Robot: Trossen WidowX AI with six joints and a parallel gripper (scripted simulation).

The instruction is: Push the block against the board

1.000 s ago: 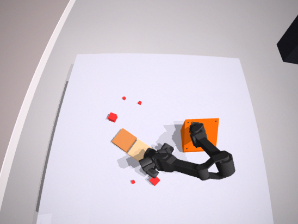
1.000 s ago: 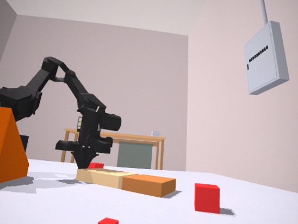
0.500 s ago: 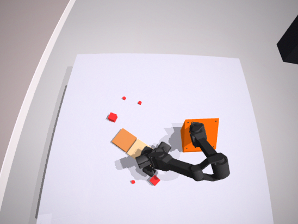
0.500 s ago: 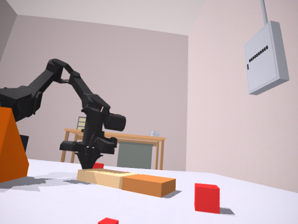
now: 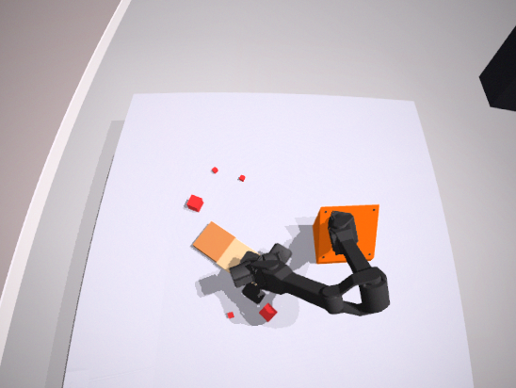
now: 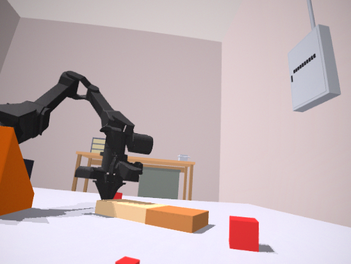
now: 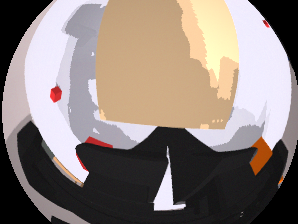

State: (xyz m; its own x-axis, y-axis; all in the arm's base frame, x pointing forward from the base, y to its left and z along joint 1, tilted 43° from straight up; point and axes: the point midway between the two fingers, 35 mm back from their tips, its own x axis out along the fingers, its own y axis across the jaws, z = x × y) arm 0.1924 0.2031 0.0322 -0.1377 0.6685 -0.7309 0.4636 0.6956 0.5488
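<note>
The board is 8 cm ahead of my gripper tip, 4 cm to the right of it and 1 cm above it. Round my gripper tip: square block: 19 cm ahead, 10 cm to the right, 1 cm above.
</note>
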